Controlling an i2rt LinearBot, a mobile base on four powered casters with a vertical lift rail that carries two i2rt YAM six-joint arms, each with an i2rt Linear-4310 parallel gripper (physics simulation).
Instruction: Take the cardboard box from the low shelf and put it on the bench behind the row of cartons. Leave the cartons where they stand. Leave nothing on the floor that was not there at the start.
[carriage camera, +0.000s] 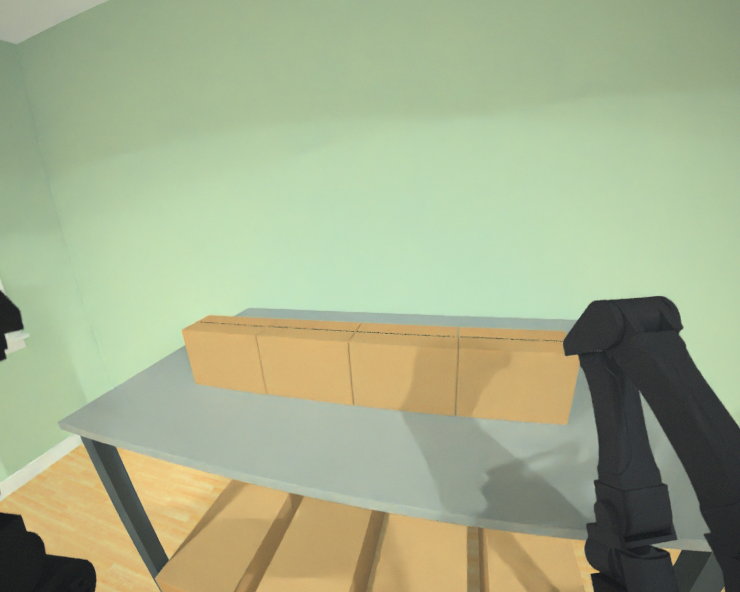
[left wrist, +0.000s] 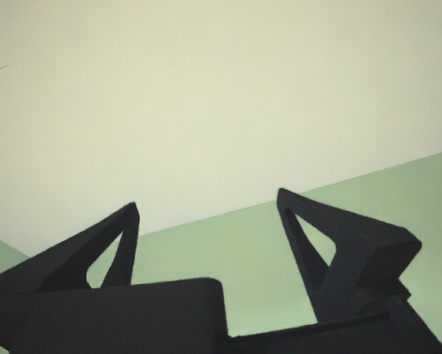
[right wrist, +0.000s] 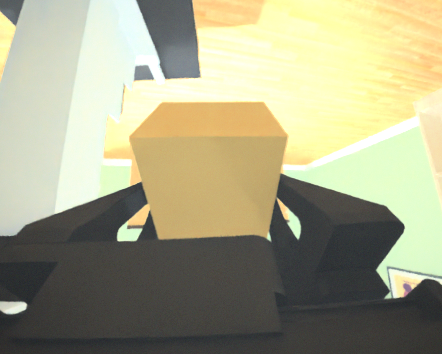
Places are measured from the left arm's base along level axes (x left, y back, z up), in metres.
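Pixels of known places: left gripper, fingertip midpoint: (left wrist: 208, 202); right gripper, fingertip midpoint: (right wrist: 213, 177).
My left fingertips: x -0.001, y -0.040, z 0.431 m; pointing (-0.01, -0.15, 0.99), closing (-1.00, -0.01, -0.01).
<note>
For each thing: its top centre in the pictures, then the offset to it from my left fingertips. "pt": a spot on its surface instead. Level surfaces: height alone.
- cardboard box, top centre: (right wrist: 215, 276) dy +0.040, dx -0.635, dz -0.553 m
- grey bench, surface height: dz -0.527 m
- bench leg, surface spot: (carriage camera: 126, 506) pt dy -0.478, dx +0.491, dz -0.854 m
The cardboard box (right wrist: 210, 185) is between the fingers of my right gripper (right wrist: 213, 177), which is shut on it. In the carriage camera the right arm hangs down at the right, and its gripper and the box are out of that view. My left gripper (left wrist: 208, 202) is open and empty, with ceiling and wall behind it. The grey bench (carriage camera: 277, 438) stands ahead. A row of several cartons (carriage camera: 401, 376) stands across it, side by side, with a strip of bench top showing behind them. The low shelf does not show clearly.
Several long cardboard boxes (carriage camera: 320, 549) lie side by side under the bench. A bench leg (carriage camera: 126, 506) stands at the left. The green wall (carriage camera: 370, 216) rises behind the bench. In the right wrist view, my pale lift column (right wrist: 40, 125) is at the left and a picture (right wrist: 415, 285) hangs low right.
</note>
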